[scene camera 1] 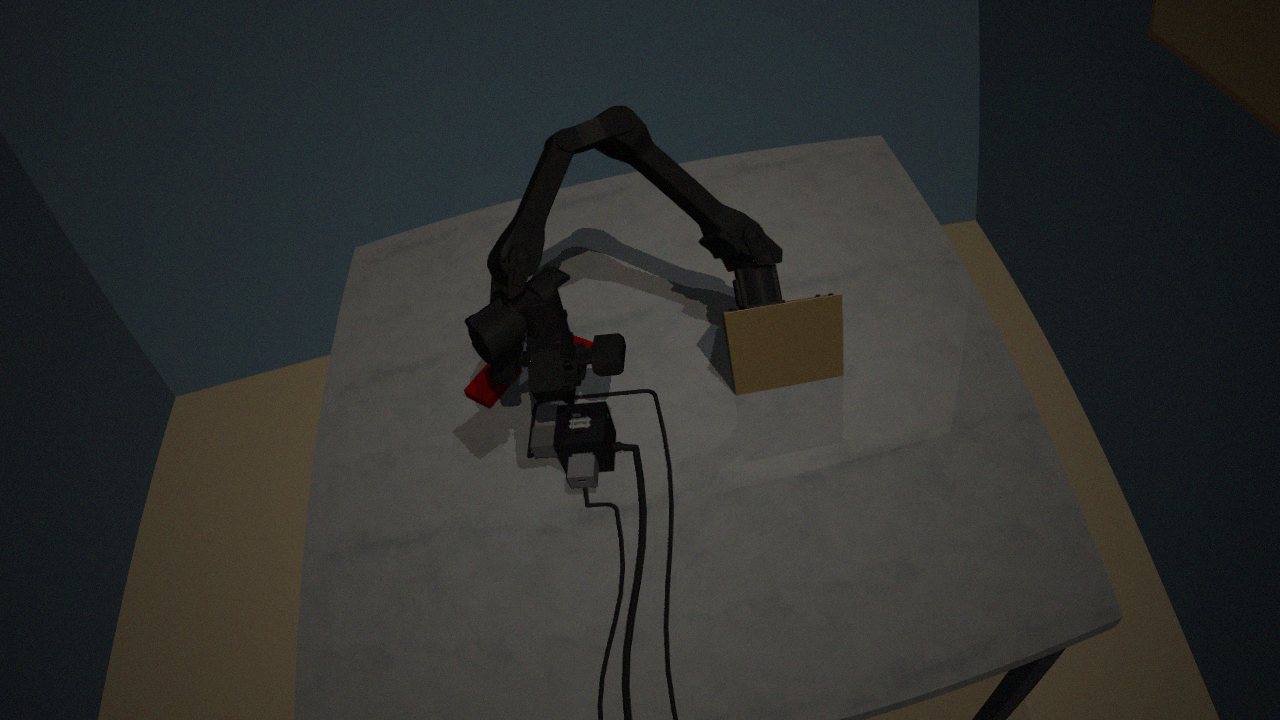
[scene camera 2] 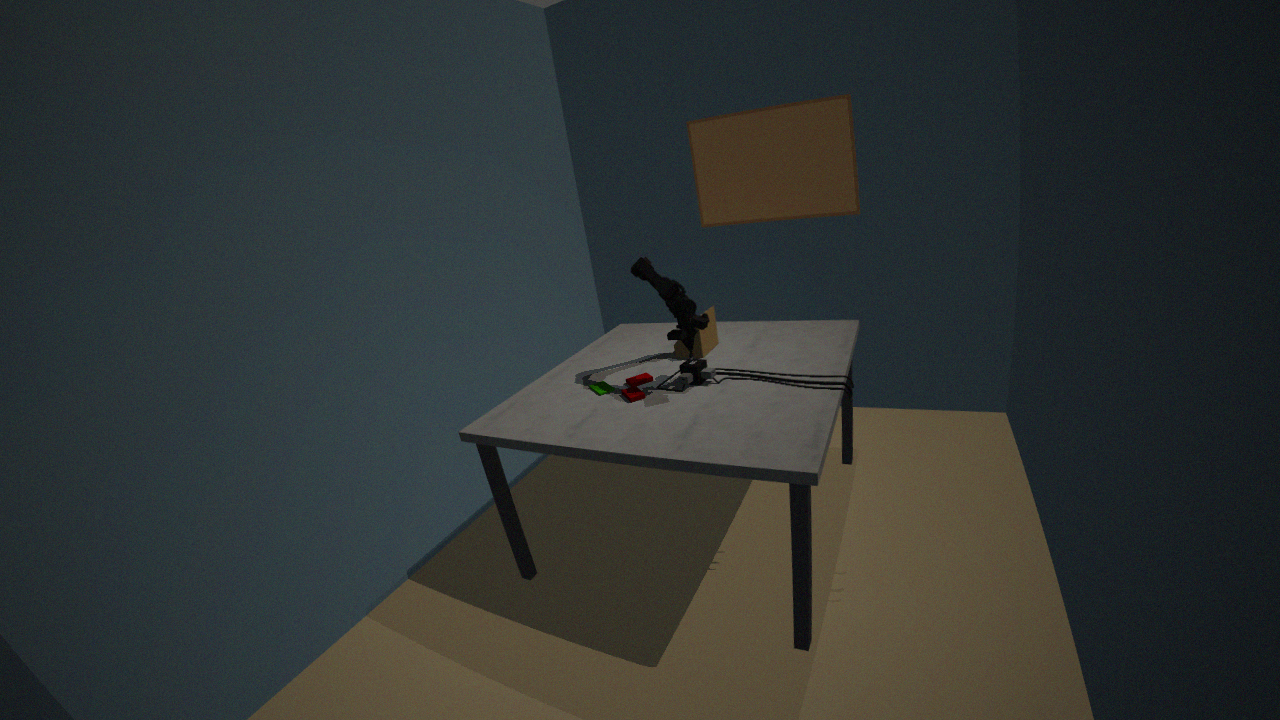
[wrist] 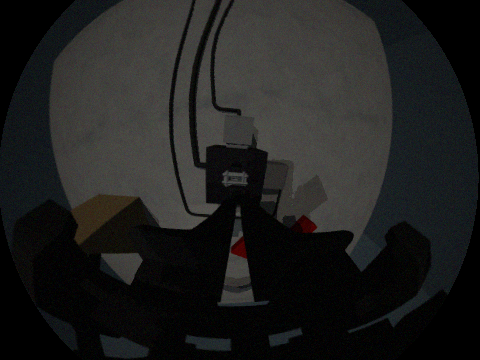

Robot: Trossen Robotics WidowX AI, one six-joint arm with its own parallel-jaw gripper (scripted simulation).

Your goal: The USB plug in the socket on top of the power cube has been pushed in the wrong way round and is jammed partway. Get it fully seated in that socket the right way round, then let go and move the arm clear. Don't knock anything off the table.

My gripper (scene camera 1: 570, 401) holds a USB plug.
My gripper shows as well in scene camera 2 (scene camera 2: 690, 350) and in the wrist view (wrist: 238, 198).
